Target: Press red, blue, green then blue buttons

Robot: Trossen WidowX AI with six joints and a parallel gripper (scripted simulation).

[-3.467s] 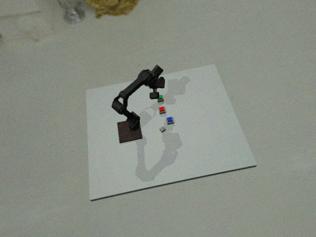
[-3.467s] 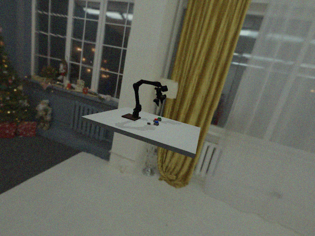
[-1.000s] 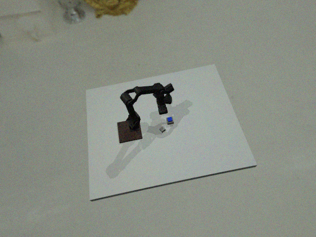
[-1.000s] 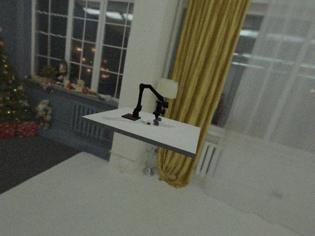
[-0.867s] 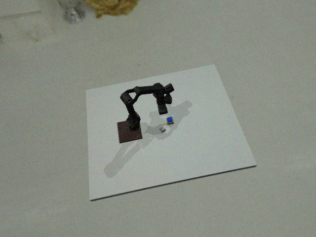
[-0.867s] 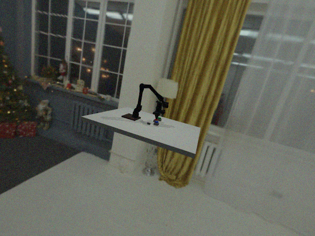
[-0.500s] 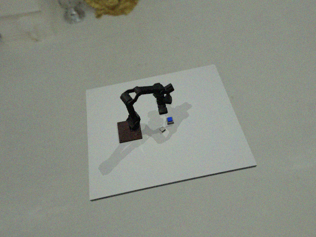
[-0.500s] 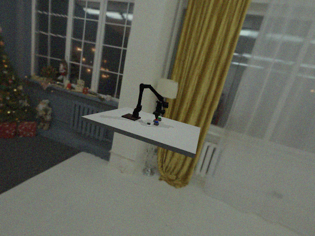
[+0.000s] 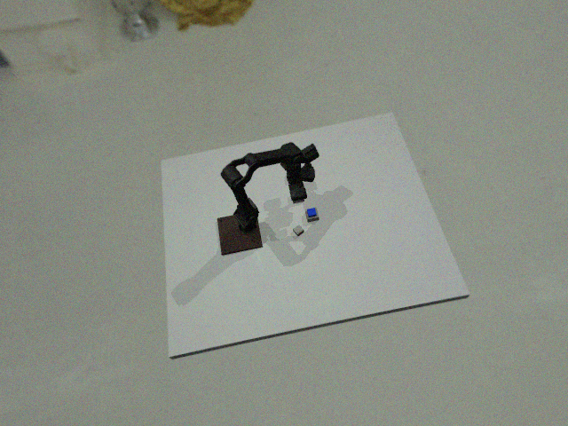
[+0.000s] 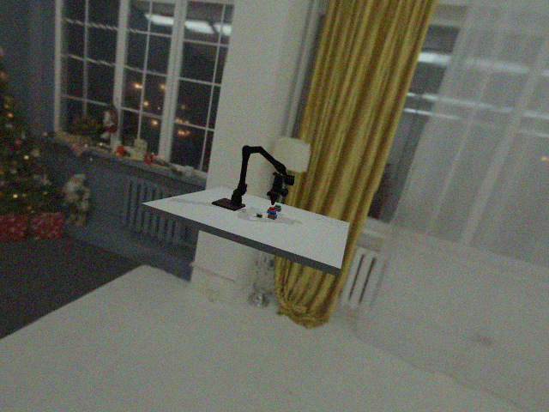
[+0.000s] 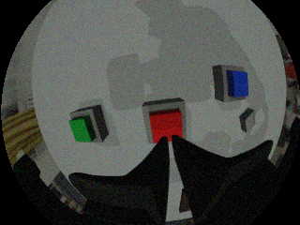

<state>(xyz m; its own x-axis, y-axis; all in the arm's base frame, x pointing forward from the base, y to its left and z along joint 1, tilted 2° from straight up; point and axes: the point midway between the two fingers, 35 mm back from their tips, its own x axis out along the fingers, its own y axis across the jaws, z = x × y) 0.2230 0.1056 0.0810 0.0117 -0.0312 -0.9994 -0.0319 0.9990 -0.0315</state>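
My gripper tip is 30 mm above the red button. The rest, counted from my gripper tip: green button: 110 mm to the left, 30 mm below, 10 mm ahead; then grey block: 160 mm to the right, 50 mm below, 20 mm behind; then blue button: 100 mm to the right, 50 mm ahead, 30 mm below.
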